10 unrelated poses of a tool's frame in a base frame.
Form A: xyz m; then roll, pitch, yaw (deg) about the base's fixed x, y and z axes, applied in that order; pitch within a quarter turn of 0, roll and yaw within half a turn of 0.
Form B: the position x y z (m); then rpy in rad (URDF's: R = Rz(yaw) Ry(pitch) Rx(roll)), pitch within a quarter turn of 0, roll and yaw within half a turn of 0. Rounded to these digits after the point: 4 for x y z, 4 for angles.
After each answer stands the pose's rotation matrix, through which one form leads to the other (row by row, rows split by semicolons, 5 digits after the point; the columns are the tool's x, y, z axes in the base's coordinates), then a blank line. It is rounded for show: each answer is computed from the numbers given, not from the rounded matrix.
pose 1, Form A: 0.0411 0.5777 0.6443 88.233 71.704 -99.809
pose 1, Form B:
0.0411 0.5777 0.6443 1.5400 1.2515 -1.7420
-0.05348 -0.13129 -0.98990; -0.30934 -0.94038 0.14143; -0.94945 0.31378 0.00968

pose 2, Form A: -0.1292 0.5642 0.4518 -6.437 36.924 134.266
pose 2, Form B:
-0.1292 0.5642 0.4518 -0.1123 0.6444 2.3434
-0.55800 -0.66458 -0.49696; 0.57248 -0.74182 0.34924; -0.60076 -0.08962 0.79439

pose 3, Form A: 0.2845 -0.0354 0.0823 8.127 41.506 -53.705
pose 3, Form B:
0.2845 -0.0354 0.0823 0.1418 0.7244 -0.9373
0.44330 0.85334 0.27440; -0.60359 0.51049 -0.61244; -0.66270 0.10587 0.74137

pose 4, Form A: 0.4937 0.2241 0.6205 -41.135 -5.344 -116.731
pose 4, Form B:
0.4937 0.2241 0.6205 -0.7179 -0.0933 -2.0373
-0.44785 0.64511 0.61908; -0.88925 -0.39349 -0.23325; 0.09314 -0.65498 0.74989

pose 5, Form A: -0.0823 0.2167 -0.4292 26.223 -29.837 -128.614
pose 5, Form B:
-0.0823 0.2167 -0.4292 0.4577 -0.5208 -2.2447
-0.54135 0.83815 -0.06672; -0.67779 -0.38806 0.62450; 0.49753 0.38329 0.77817

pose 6, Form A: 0.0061 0.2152 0.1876 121.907 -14.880 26.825
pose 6, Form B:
0.0061 0.2152 0.1876 2.1277 -0.2597 0.4682
0.86246 0.04398 0.50421; 0.43613 -0.57004 -0.69631; 0.25680 0.82044 -0.51082

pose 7, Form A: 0.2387 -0.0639 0.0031 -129.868 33.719 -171.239
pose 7, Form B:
0.2387 -0.0639 0.0031 -2.2666 0.5885 -2.9887
-0.82207 0.32346 0.46860; -0.12669 0.69844 -0.70437; -0.55512 -0.63840 -0.53318

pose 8, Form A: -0.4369 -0.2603 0.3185 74.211 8.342 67.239
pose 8, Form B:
-0.4369 -0.2603 0.3185 1.2952 0.1456 1.1735
0.38279 -0.19689 0.90261; 0.91237 0.23401 -0.33589; -0.14508 0.95209 0.26922

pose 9, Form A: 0.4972 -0.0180 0.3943 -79.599 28.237 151.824
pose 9, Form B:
0.4972 -0.0180 0.3943 -1.3893 0.4928 2.6498
-0.77660 0.32496 -0.53972; 0.41599 -0.37887 -0.82669; -0.47312 -0.86652 0.15905

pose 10, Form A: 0.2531 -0.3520 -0.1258 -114.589 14.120 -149.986
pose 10, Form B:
0.2531 -0.3520 -0.1258 -2.0000 0.2464 -2.6177
-0.83974 -0.01606 0.54275; -0.48510 0.47127 -0.73660; -0.24395 -0.88184 -0.40353

